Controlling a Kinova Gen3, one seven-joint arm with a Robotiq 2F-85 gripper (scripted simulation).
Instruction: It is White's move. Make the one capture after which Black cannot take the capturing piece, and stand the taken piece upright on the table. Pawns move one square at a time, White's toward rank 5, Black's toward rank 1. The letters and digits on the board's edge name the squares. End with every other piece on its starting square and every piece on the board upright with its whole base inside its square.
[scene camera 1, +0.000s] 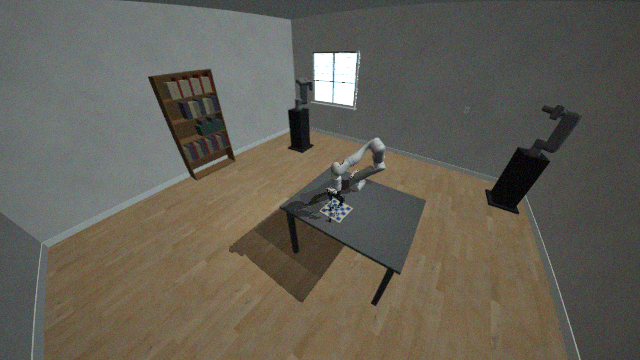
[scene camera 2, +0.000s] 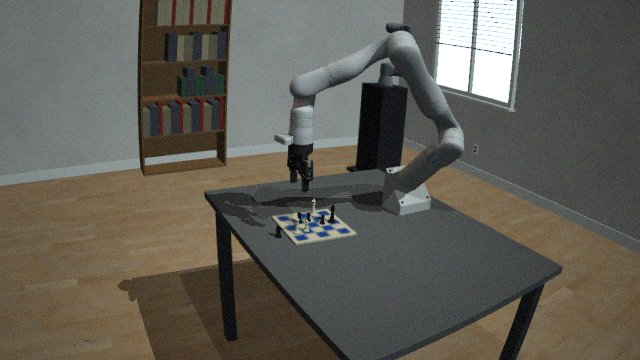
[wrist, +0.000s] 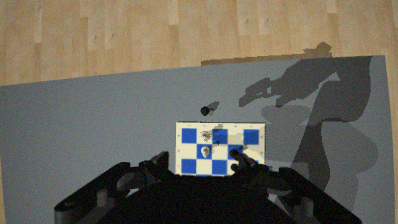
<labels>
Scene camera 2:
my gripper: 299, 187
blue-and-cream chessboard: 317, 232
</labels>
